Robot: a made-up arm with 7 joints.
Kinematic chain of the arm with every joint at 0, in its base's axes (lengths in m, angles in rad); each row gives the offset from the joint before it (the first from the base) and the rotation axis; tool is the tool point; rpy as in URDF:
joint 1: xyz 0 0 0.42 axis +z
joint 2: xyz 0 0 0 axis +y
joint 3: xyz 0 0 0.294 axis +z
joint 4: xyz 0.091 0 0 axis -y
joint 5: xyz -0.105 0 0.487 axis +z
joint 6: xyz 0 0 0 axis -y
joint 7: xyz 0.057 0 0 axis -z
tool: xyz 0 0 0 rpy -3.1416 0 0
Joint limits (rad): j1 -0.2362..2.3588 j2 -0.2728..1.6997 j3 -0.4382..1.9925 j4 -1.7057..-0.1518 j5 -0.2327..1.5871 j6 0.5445..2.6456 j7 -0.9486..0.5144
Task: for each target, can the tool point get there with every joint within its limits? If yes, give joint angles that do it. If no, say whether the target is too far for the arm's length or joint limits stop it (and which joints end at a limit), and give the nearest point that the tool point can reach.
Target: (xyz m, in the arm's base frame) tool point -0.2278 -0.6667 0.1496
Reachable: no: joint limits stop it (at a limit: joint 2, joint 3, joint 4, joint 6) | nearest point -0.2076 -0.6076 0.6211 | short by 0.476 m
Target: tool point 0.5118 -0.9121 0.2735
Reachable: no: too far | nearest point 0.5532 -0.4454 0.2877 | short by 0.469 m
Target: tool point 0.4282 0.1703 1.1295
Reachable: yes | joints 0.0767 0.0474 0.3534 -0.9061 0.3813 2.1698 0.1169
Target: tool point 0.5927 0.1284 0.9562
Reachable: yes | joints 0.0760 0.1018 0.1941 -1.2327 0.7194 2.2389 -0.3643
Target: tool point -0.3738 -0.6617 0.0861
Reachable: no: joint limits stop it (at a limit: joint 1, joint 2, joint 4) | nearest point -0.5609 -0.2177 0.1182 | short by 0.483 m
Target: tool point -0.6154 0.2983 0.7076
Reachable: yes | joints 1.7978 0.3332 1.1082 -1.5605 1.3845 2.3947 -0.2334
